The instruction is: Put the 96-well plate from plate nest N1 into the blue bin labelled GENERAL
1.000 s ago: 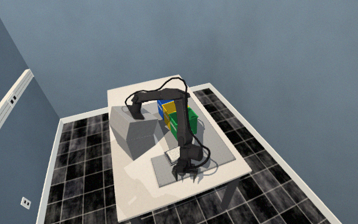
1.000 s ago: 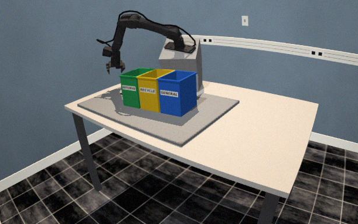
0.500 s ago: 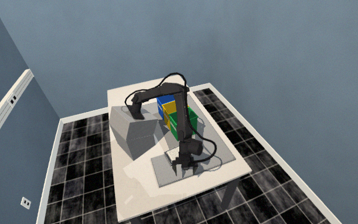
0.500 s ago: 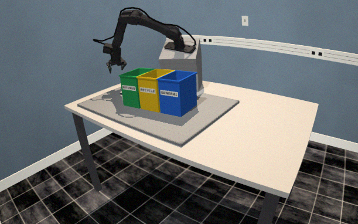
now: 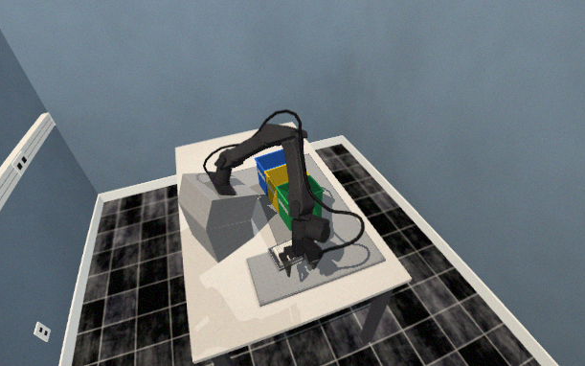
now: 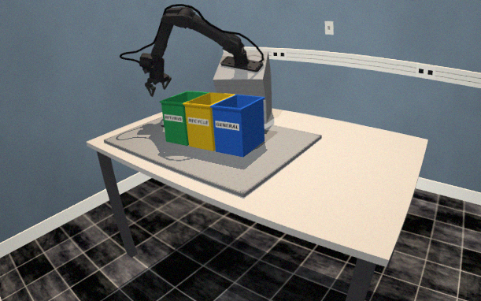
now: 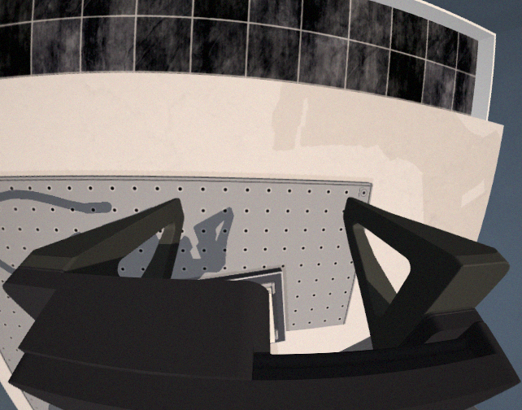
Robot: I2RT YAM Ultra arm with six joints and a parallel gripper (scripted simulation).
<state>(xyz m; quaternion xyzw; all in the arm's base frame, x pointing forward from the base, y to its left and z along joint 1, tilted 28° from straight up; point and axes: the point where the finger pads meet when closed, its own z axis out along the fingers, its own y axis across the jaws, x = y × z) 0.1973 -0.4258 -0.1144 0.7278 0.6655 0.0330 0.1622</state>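
The white 96-well plate lies 3 cm ahead of my hand, 18 cm to the left of it and 12 cm below it. The rest, counted from my hand: dark plate nest N1: 3 cm ahead, 18 cm to the left, 14 cm below; green returns bin: 16 cm ahead, 36 cm to the left, 5 cm below; yellow recycle bin: 16 cm ahead, 49 cm to the left, 5 cm below.
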